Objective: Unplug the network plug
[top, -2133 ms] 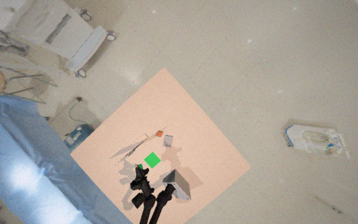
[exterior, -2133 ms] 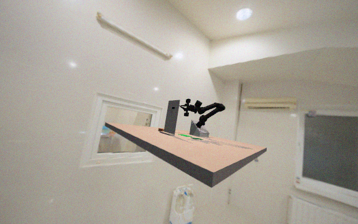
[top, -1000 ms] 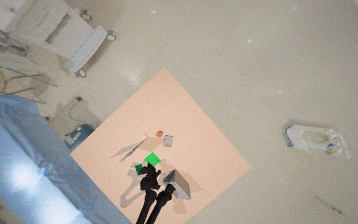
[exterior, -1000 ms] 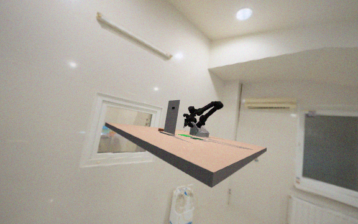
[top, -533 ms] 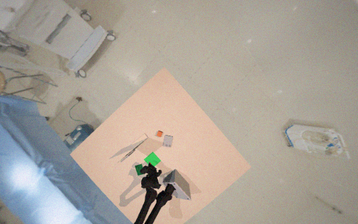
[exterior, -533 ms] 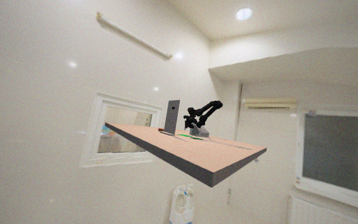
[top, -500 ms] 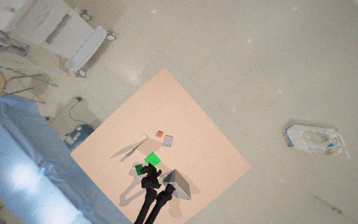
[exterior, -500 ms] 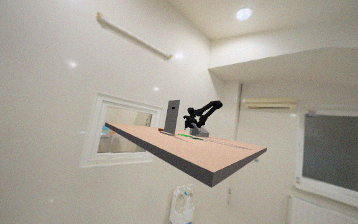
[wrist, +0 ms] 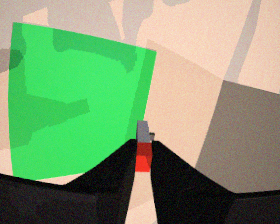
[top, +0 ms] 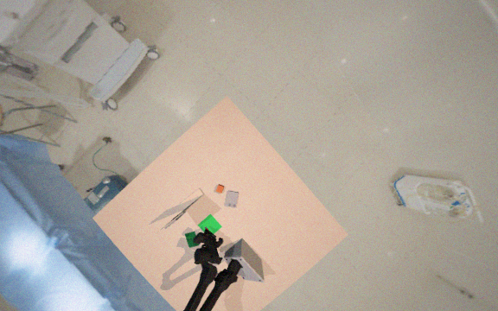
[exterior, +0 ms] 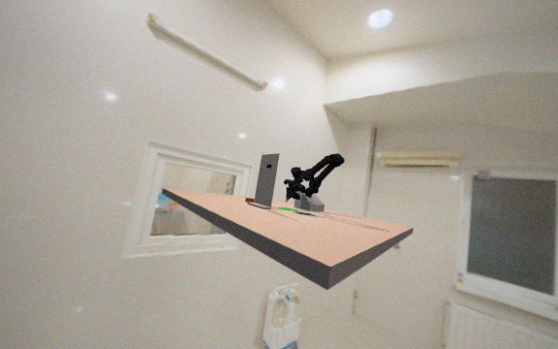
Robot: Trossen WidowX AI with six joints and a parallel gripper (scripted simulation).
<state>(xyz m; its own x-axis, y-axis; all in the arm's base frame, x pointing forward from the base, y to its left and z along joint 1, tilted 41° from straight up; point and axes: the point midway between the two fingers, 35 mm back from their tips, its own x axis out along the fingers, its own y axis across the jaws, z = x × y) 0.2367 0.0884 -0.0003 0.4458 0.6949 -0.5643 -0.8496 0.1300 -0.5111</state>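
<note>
The green marked square lies 10 mm behind my gripper tip and 60 mm below it. Also, from my gripper tip: network plug right at my gripper tip; grey upright panel 190 mm ahead, 90 mm above; dark green patch 30 mm behind, 160 mm to the left, 60 mm below.
</note>
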